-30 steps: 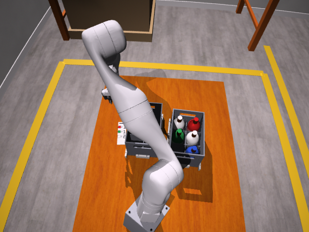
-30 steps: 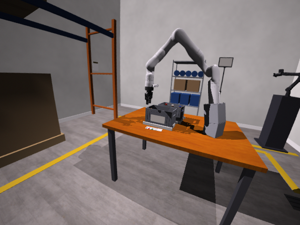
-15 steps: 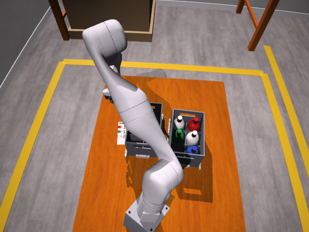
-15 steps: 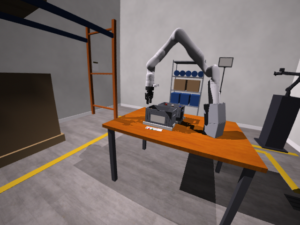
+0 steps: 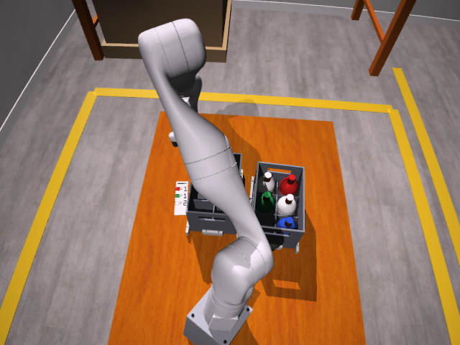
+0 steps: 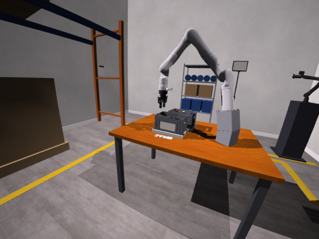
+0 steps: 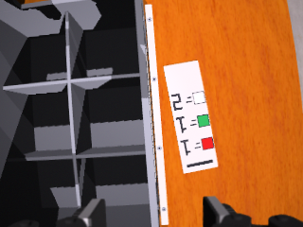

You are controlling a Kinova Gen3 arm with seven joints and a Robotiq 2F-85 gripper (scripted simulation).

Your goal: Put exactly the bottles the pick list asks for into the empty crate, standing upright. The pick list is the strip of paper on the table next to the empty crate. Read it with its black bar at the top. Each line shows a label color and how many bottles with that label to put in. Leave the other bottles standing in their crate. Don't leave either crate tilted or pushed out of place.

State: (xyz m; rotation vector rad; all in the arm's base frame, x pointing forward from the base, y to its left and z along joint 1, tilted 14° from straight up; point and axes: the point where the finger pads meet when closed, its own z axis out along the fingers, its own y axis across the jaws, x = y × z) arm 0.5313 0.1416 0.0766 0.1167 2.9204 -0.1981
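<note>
The red bottle lies 380 mm to the right of my hand, 180 mm below it and 30 mm behind it. Round my hand: pick list 260 mm below, 60 mm to the left, 50 mm behind; then blue bottle 360 mm to the right, 210 mm behind, 180 mm below; then green bottle 280 mm to the right, 180 mm below, 110 mm behind.
</note>
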